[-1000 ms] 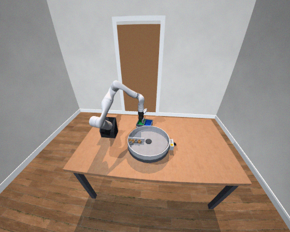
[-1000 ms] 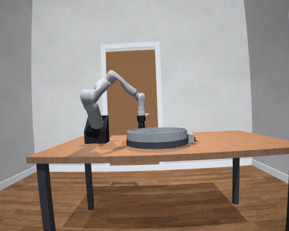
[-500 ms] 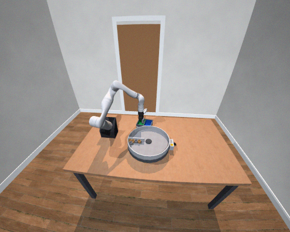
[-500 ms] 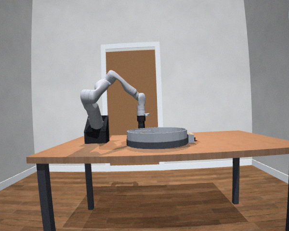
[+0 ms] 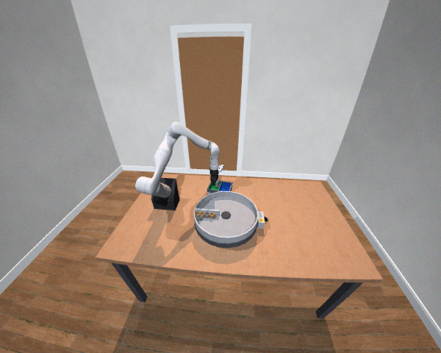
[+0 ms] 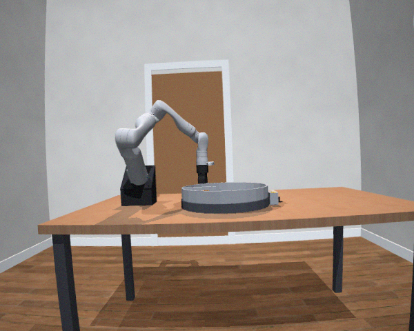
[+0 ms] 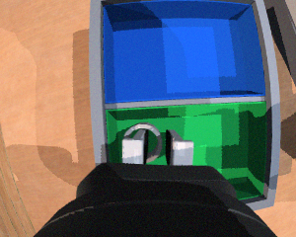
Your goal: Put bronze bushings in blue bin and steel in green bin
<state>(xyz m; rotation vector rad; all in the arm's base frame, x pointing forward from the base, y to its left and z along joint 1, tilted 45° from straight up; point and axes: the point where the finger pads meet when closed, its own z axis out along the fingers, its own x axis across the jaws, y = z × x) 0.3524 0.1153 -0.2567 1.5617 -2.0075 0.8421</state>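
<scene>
The blue bin lies 3 cm ahead of my hand, 3 cm to the right of it and 1 cm below it. Round my hand: grey turntable 10 cm ahead, 37 cm to the right, 2 cm above.
</scene>
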